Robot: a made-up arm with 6 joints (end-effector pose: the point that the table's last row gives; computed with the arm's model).
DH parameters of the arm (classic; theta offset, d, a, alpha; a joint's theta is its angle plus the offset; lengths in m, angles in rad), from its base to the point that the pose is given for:
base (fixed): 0 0.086 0 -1.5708
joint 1: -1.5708 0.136 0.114 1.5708
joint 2: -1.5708 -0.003 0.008 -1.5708
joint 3: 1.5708 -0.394 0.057 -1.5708
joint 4: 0 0.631 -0.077 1.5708
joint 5: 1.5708 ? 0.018 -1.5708
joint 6: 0 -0.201 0.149 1.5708
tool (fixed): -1.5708 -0.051 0 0
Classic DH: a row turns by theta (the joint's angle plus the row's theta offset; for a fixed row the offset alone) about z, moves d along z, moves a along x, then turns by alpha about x.
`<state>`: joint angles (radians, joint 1 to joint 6).
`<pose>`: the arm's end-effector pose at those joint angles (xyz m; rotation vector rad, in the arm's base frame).
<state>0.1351 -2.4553 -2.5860 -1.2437 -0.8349 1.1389</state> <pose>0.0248 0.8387 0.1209 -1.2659 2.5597 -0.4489</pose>
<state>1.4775 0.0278 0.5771 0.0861 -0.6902 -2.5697</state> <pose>-0.2495 0.5372 0.2265 1.7990 0.4900 -1.8160</pose>
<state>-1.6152 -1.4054 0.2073 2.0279 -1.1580 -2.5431</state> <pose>-0.4790 0.5630 0.1202 2.0326 0.1701 0.1873</pose>
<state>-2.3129 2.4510 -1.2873 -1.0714 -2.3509 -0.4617</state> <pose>-0.5945 -0.2166 0.0404 0.4020 0.9719 -0.9328</pose>
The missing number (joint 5, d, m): -0.065
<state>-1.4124 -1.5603 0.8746 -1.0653 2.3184 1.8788</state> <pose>-0.8209 0.7677 -0.3286 -0.1829 1.3040 1.3986</pose>
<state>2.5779 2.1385 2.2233 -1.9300 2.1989 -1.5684</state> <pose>0.9732 -0.1978 -0.2637 -1.4639 0.2754 -0.1827</pose>
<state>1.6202 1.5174 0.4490 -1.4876 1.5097 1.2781</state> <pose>-0.7644 -0.3065 0.2370 0.4810 -1.5308 2.2613</pose>
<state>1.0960 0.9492 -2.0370 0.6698 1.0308 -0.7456</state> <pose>0.5763 -0.3483 -0.5280 0.0937 0.3342 -0.8088</pose>
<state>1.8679 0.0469 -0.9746 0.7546 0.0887 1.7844</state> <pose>-0.6495 0.4155 -0.2333 1.0578 -2.5900 -1.3524</pose>
